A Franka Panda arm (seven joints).
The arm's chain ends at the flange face. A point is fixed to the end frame.
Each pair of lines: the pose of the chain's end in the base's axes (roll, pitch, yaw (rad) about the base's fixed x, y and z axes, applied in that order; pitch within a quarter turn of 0, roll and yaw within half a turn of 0; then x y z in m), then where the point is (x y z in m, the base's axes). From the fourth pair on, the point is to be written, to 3 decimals.
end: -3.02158 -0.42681 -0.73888 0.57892 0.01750 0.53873
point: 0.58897 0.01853 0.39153
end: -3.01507 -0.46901 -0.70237 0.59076 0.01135 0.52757
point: 0.60606 0.00943 0.38083
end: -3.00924 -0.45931 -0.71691 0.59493 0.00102 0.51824
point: 0.60964 0.00043 0.37143
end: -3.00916 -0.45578 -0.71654 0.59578 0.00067 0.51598
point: 0.610 0.000 0.369
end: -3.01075 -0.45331 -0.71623 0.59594 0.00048 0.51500
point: 0.610 0.000 0.368
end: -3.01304 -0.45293 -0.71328 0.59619 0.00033 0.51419
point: 0.610 0.000 0.367
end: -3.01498 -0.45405 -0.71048 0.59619 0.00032 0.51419
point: 0.610 0.000 0.367
